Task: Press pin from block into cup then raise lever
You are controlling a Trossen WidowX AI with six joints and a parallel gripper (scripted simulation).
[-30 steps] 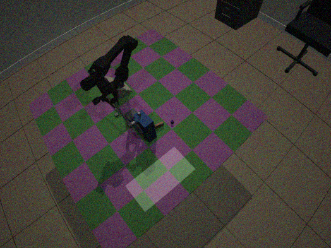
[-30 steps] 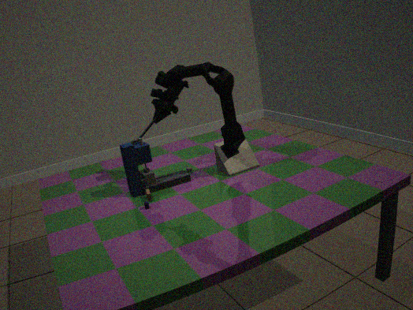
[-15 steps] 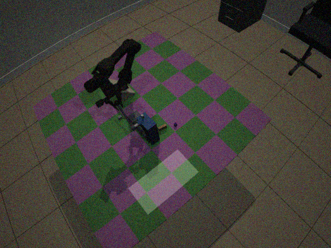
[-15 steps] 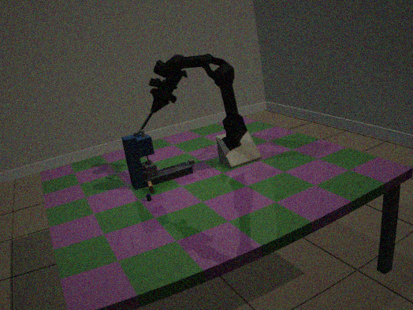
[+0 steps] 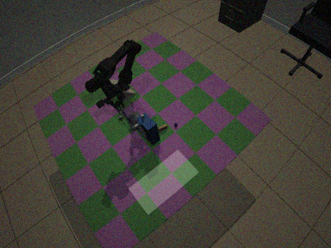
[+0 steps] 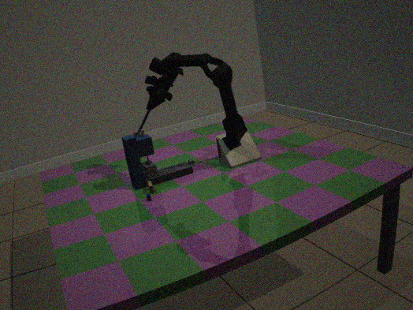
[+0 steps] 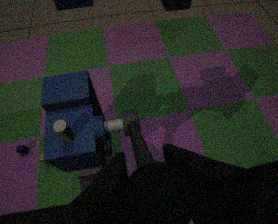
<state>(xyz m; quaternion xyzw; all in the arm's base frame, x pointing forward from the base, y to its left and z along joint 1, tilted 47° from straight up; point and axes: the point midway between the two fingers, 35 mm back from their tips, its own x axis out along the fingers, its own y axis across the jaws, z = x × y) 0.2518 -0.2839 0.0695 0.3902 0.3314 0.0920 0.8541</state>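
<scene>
Now: the thin lever 4 cm below my gripper tip, 2 cm ahead of it and 1 cm to the left of it. Also, from my gripper tip: small purple piece (28 cm below, 23 cm to the left, 16 cm ahead); then small tan piece (27 cm below, 16 cm to the left, 11 cm ahead).
</scene>
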